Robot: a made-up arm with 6 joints. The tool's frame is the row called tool. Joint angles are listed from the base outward.
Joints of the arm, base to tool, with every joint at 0 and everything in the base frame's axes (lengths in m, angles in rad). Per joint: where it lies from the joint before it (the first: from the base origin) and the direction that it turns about. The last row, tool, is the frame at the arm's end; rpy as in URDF.
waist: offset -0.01 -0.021 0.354 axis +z
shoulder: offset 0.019 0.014 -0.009 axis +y
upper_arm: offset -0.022 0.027 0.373 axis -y
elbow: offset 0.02 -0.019 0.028 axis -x
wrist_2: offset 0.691 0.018 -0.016 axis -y
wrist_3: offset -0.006 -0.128 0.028 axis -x
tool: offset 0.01 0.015 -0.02 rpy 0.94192 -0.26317 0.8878
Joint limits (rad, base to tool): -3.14..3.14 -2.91..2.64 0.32..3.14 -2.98..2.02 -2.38..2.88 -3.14..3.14
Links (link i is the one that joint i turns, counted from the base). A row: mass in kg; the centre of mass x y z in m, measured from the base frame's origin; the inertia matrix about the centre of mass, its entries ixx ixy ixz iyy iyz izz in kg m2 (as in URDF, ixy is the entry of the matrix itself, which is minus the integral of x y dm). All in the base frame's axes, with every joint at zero. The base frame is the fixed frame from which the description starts. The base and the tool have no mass.
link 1: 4.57; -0.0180 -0.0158 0.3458; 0.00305 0 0 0.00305 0 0.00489
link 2: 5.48; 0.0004 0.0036 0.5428; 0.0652 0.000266 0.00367 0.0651 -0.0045 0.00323
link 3: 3.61; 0.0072 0.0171 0.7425; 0.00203 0 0 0.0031 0 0.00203
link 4: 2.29; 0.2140 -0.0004 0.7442; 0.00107 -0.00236 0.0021 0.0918 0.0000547 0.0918
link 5: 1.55; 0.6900 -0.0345 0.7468; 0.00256 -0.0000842 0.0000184 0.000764 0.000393 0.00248
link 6: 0.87; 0.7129 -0.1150 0.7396; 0.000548 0 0 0.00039 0 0.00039
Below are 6 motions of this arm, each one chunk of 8 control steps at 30 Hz.
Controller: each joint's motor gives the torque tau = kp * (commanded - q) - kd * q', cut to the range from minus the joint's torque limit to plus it. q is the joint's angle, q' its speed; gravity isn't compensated. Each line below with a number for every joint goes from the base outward.
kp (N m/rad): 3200 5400 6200 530 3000 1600
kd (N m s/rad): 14 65 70 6.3 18 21
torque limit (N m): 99 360 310 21 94 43
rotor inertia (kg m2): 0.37 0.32 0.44 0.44 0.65 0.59
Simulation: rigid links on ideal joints. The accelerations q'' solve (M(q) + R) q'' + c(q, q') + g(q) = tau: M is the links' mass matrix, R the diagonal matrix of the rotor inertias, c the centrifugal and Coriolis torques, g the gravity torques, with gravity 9.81 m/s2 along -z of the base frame. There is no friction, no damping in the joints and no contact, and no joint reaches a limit. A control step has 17 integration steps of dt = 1/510 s. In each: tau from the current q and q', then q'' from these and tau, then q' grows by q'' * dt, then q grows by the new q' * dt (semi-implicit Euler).
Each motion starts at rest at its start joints. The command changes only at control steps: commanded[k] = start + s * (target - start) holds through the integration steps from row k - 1 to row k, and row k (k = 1, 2, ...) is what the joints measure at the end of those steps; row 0 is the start. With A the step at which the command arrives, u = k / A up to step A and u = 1 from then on. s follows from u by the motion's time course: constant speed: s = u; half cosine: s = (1 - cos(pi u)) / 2; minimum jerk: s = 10 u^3 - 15 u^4 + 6 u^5; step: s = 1 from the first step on.
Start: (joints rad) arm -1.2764 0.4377 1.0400 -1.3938 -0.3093 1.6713
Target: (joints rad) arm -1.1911 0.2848 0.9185 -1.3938 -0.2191 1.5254
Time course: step
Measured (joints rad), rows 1 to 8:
1: -1.2538 0.3286 0.8825 -1.3896 -0.2300 1.6291
2: -1.1789 0.2903 0.9132 -1.3860 -0.1726 1.5228
3: -1.1237 0.2621 0.9301 -1.3956 -0.2358 1.4707
4: -1.1251 0.2638 0.9272 -1.4092 -0.2240 1.4977
5: -1.1822 0.2863 0.9168 -1.4131 -0.2088 1.5397
6: -1.2360 0.3059 0.9084 -1.3974 -0.2250 1.5321
7: -1.2355 0.3072 0.9078 -1.3761 -0.2181 1.5208
8: -1.1876 0.2950 0.9136 -1.3722 -0.2172 1.5241

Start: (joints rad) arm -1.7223 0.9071 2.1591 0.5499 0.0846 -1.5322
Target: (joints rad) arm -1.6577 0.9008 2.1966 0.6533 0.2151 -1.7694
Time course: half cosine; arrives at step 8
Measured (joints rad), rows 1 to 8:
1: -1.7202 0.9111 2.1613 0.5520 0.0913 -1.5401
2: -1.7123 0.9153 2.1631 0.5602 0.1091 -1.5665
3: -1.6984 0.9163 2.1685 0.5768 0.1326 -1.6083
4: -1.6835 0.9128 2.1768 0.6007 0.1583 -1.6561
5: -1.6717 0.9078 2.1858 0.6263 0.1833 -1.7025
6: -1.6629 0.9045 2.1929 0.6468 0.2029 -1.7411
7: -1.6568 0.9041 2.1966 0.6580 0.2145 -1.7661
8: -1.6554 0.9055 2.1969 0.6594 0.2164 -1.7735

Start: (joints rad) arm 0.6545 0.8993 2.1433 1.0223 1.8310 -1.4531
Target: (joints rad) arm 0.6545 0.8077 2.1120 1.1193 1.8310 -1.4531
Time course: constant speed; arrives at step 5
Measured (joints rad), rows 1 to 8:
1: 0.6542 0.8906 2.1335 1.0318 1.8311 -1.4532
2: 0.6542 0.8739 2.1264 1.0548 1.8311 -1.4533
3: 0.6546 0.8507 2.1225 1.0832 1.8310 -1.4532
4: 0.6548 0.8267 2.1189 1.1081 1.8309 -1.4532
5: 0.6546 0.8067 2.1133 1.1267 1.8310 -1.4531
6: 0.6548 0.8031 2.1165 1.1328 1.8309 -1.4531
7: 0.6547 0.8085 2.1138 1.1257 1.8309 -1.4531
8: 0.6543 0.8162 2.1101 1.1152 1.8311 -1.4532

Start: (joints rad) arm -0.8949 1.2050 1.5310 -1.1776 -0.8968 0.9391
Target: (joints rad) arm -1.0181 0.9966 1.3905 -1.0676 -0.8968 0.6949
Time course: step
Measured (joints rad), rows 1 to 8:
1: -0.9080 1.0801 1.3411 -1.1562 -0.8976 0.8963
2: -0.9457 1.0190 1.3574 -1.1036 -0.8976 0.7720
3: -1.0109 0.9775 1.4058 -1.0460 -0.8965 0.6355
4: -1.0779 0.9624 1.4075 -1.0217 -0.8960 0.5788
5: -1.1181 0.9881 1.3958 -1.0326 -0.8965 0.6033
6: -1.1309 1.0204 1.3805 -1.0655 -0.8969 0.6942
7: -1.1176 1.0329 1.3748 -1.0855 -0.8968 0.7355
8: -1.0782 1.0223 1.3801 -1.0789 -0.8967 0.7048

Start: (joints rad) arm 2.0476 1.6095 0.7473 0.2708 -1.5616 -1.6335
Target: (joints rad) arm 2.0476 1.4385 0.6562 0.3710 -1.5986 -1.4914
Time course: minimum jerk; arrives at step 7
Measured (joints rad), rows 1 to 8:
1: 2.0477 1.6122 0.7442 0.2722 -1.5627 -1.6307
2: 2.0477 1.6024 0.7256 0.2784 -1.5689 -1.6142
3: 2.0475 1.5687 0.7013 0.2946 -1.5789 -1.5801
4: 2.0471 1.5152 0.6808 0.3248 -1.5886 -1.5390
5: 2.0470 1.4624 0.6685 0.3617 -1.5958 -1.5058
6: 2.0475 1.4325 0.6636 0.3886 -1.5987 -1.4895
7: 2.0483 1.4324 0.6612 0.3920 -1.5983 -1.4890
8: 2.0487 1.4470 0.6544 0.3763 -1.5985 -1.4922

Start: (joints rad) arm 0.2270 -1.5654 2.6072 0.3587 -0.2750 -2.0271
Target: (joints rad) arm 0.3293 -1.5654 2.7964 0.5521 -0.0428 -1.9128
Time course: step
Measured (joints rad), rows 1 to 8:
1: 0.2489 -1.5278 2.7379 0.3722 -0.1935 -1.9829
2: 0.3221 -1.5780 2.8131 0.4302 0.0125 -1.8954
3: 0.4000 -1.6187 2.8163 0.5472 0.1043 -1.8795
4: 0.4257 -1.5950 2.8087 0.6504 0.0337 -1.9161
5: 0.3970 -1.5626 2.7908 0.7020 -0.1100 -1.9222
6: 0.3218 -1.5536 2.7862 0.6913 -0.1071 -1.9105
7: 0.2627 -1.5669 2.7938 0.6247 -0.0072 -1.9101
8: 0.2537 -1.5818 2.8015 0.5330 -0.0337 -1.9140

